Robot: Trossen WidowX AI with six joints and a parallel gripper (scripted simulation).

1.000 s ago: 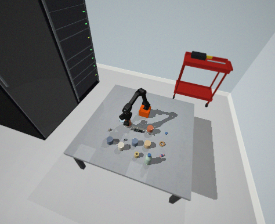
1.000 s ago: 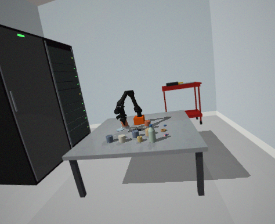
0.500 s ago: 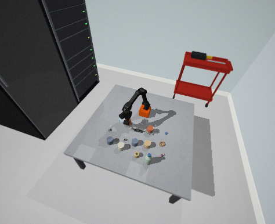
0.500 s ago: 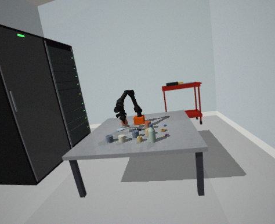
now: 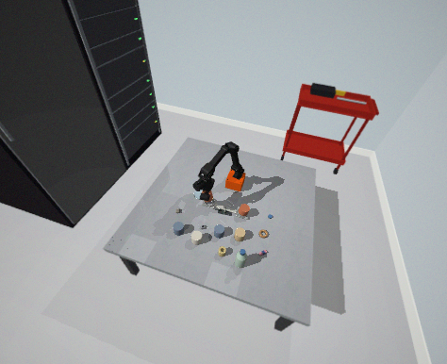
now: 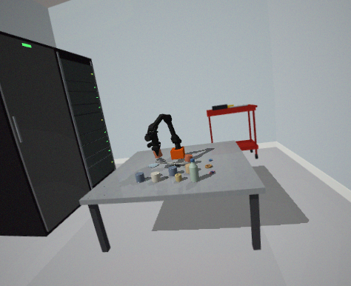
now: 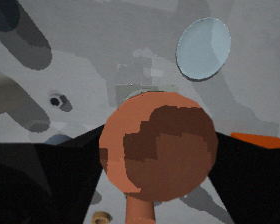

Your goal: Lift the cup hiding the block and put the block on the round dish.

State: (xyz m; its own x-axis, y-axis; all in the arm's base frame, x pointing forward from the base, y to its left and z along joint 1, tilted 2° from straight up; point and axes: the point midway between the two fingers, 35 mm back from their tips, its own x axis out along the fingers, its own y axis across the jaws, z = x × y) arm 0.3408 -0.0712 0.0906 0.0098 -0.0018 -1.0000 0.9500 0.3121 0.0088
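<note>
Now: the grey block 1 cm behind my gripper tip, 1 cm to the left of it and 5 cm below it. The rest, counted from my gripper tip: nut 16 cm ahead, 6 cm to the left, 13 cm below; pale blue round dish 8 cm behind, 12 cm to the right, 13 cm below; orange cup 1 cm ahead, 2 cm to the right, 1 cm above.
</note>
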